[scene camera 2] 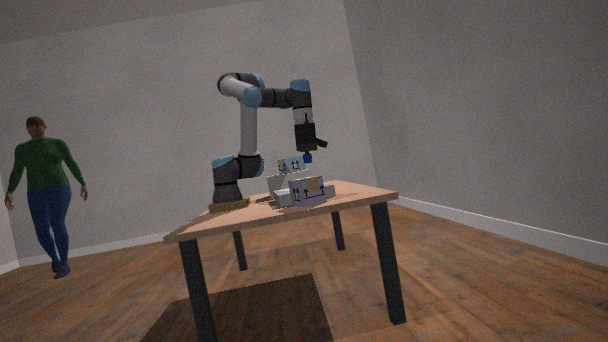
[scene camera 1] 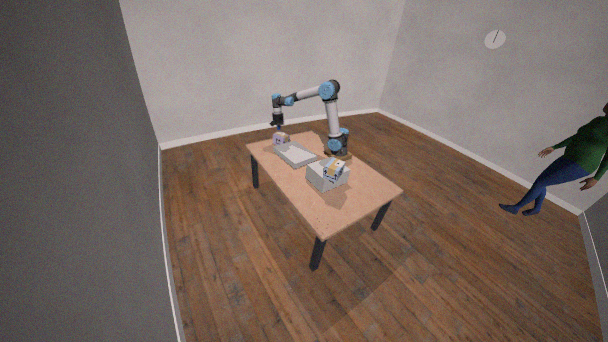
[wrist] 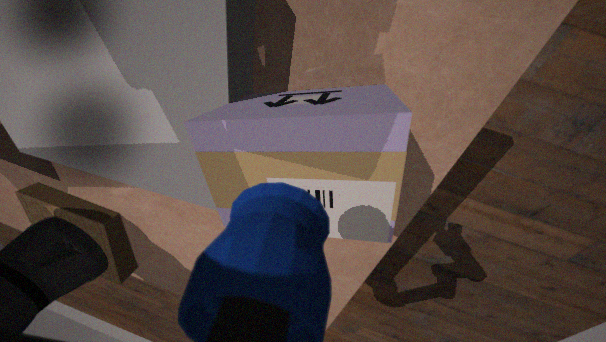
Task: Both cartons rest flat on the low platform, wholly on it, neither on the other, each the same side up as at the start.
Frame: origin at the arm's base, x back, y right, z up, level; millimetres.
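Where they show: end effector, tool point: [scene camera 2: 308,162] [scene camera 1: 278,129] [wrist: 279,225]; arm's base, origin of the base link: [scene camera 2: 227,201] [scene camera 1: 339,151] [wrist: 74,246].
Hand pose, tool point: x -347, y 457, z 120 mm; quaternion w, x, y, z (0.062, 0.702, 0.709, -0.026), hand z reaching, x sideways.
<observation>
Each offset is from my tool point to the top centre of the thing. Level surfaces: height alone.
The purple carton {dy -9, dx +24, dz -57 mm} [scene camera 1: 280,139] [scene camera 2: 307,193] [wrist: 300,135] rests on the table beside the end of the low grey platform {dy -243, dx +1, dz -112 mm} [scene camera 1: 295,154] [scene camera 2: 282,198] [wrist: 170,55]. Its top has a tan band and a white barcode label; arrows mark its sides. The light-blue carton {dy -725, dx -61, dz +49 mm} [scene camera 1: 334,169] [scene camera 2: 292,164] sits on top of the taller grey block {dy -644, dx -15, dz -40 mm} [scene camera 1: 318,180] [scene camera 2: 275,186], at the platform's other end; it does not show in the wrist view. My gripper, a blue suction cup [scene camera 1: 278,128] [scene camera 2: 307,159] [wrist: 280,200], is open and hangs above the purple carton with a gap, holding nothing.
The arm's base stands on a wooden plate [scene camera 1: 345,156] [scene camera 2: 229,205] [wrist: 126,245] at one long edge of the table {dz -160 mm} [scene camera 1: 320,220] [scene camera 2: 360,192]. The purple carton stands near the table's short edge. A person [scene camera 1: 565,155] [scene camera 2: 47,185] is on the floor away from the table.
</observation>
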